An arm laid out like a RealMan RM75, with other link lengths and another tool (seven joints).
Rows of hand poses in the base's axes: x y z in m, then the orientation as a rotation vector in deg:
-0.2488 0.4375 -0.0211 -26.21 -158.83 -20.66
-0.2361 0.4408 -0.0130 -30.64 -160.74 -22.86
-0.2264 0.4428 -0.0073 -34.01 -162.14 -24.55
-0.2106 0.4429 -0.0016 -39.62 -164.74 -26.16
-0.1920 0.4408 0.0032 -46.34 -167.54 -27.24
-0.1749 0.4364 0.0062 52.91 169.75 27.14
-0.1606 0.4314 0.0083 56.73 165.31 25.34
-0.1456 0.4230 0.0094 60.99 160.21 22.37
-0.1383 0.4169 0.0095 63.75 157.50 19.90
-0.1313 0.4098 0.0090 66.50 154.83 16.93
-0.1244 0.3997 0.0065 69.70 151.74 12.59
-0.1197 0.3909 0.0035 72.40 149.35 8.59
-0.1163 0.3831 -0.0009 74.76 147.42 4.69
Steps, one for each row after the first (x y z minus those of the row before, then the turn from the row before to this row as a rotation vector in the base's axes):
0.0127 0.0033 0.0081 0.41 -2.62 -3.30
0.0097 0.0020 0.0057 0.30 -2.02 -2.47
0.0158 0.0001 0.0057 -0.37 -3.42 -3.91
0.0186 -0.0021 0.0048 -0.92 -3.75 -4.48
0.0171 -0.0044 0.0030 -1.51 -3.29 -4.25
0.0143 -0.0050 0.0021 -1.62 -2.36 -3.68
0.0150 -0.0084 0.0011 -2.44 -2.48 -4.30
0.0073 -0.0061 0.0001 -1.79 -0.90 -2.67
0.0070 -0.0071 -0.0005 -2.09 -0.68 -2.71
0.0069 -0.0101 -0.0025 -2.98 -0.45 -3.26
0.0047 -0.0088 -0.0030 -2.63 0.04 -2.73
0.0034 -0.0078 -0.0044 -2.46 0.39 -2.38

